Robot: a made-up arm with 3 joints. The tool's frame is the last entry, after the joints. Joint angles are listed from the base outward. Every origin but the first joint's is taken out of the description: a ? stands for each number. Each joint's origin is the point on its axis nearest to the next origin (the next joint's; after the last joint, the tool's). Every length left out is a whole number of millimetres.
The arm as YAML. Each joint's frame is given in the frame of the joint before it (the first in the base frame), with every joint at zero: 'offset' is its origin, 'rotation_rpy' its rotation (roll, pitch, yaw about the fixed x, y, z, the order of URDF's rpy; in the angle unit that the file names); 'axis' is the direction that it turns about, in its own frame. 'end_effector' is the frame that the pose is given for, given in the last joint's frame.
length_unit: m
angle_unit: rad
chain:
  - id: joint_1
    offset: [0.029, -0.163, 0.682]
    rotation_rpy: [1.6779, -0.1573, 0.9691]
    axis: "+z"
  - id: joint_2
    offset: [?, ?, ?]
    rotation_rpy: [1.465, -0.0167, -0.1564]
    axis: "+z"
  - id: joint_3
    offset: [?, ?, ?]
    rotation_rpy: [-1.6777, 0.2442, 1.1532]
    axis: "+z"
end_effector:
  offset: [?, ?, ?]
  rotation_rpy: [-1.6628, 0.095, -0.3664]
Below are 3 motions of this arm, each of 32 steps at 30 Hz.
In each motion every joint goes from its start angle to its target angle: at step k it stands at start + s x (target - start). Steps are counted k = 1, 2, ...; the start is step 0. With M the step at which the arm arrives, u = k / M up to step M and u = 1 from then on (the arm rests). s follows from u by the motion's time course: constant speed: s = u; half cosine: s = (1 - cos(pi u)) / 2; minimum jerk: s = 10 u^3 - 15 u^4 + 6 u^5.
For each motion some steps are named. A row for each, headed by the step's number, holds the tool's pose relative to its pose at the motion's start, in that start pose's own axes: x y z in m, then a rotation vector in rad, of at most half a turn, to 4 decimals.
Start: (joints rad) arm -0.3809 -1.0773 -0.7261
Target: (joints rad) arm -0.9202 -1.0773 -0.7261
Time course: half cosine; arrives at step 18
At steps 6, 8, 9, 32:
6: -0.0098 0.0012 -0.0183 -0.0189 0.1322 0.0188
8: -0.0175 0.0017 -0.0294 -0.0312 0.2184 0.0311
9: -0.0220 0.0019 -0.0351 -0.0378 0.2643 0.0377
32: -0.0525 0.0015 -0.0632 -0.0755 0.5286 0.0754

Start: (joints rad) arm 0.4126 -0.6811 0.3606
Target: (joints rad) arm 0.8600 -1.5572 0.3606
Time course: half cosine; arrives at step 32
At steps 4, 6, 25, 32:
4: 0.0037 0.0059 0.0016 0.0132 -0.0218 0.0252
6: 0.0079 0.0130 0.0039 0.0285 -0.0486 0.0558
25: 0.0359 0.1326 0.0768 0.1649 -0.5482 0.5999
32: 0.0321 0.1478 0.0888 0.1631 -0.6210 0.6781

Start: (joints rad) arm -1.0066 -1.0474 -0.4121
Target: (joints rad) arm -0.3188 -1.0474 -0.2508
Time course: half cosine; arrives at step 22
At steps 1, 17, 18, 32:
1: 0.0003 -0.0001 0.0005 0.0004 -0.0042 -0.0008
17: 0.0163 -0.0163 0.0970 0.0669 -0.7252 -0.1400
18: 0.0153 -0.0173 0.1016 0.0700 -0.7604 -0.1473
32: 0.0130 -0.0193 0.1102 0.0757 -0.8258 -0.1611

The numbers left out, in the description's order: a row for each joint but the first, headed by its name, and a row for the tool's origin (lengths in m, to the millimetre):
joint_2: -0.077 -0.052 0.0
joint_3: -0.023 0.096 0.0
tool: 0.08 -0.064 0.0

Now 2 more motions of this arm.
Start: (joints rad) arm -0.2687 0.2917 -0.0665
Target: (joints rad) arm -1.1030 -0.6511 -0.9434
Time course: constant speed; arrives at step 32
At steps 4, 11, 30, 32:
4: 0.0012 0.0081 0.0029 -0.1198 0.1127 0.1121
11: -0.0040 0.0186 0.0020 -0.3497 0.3397 0.2785
30: -0.0527 0.0062 -0.0025 -1.0680 1.0895 0.5185
32: -0.0592 0.0020 -0.0003 -1.1493 1.1755 0.5250

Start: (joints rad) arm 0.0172 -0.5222 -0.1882
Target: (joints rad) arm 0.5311 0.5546 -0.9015
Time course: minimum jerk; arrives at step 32
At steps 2, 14, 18, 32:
2: -0.0001 -0.0003 -0.0002 0.0015 0.0010 -0.0022
14: -0.0296 -0.0277 -0.0460 0.3458 0.1865 -0.3192
18: -0.0484 -0.0198 -0.0781 0.6199 0.3035 -0.4481
32: -0.0684 0.0311 -0.1193 1.1513 0.4908 -0.5348

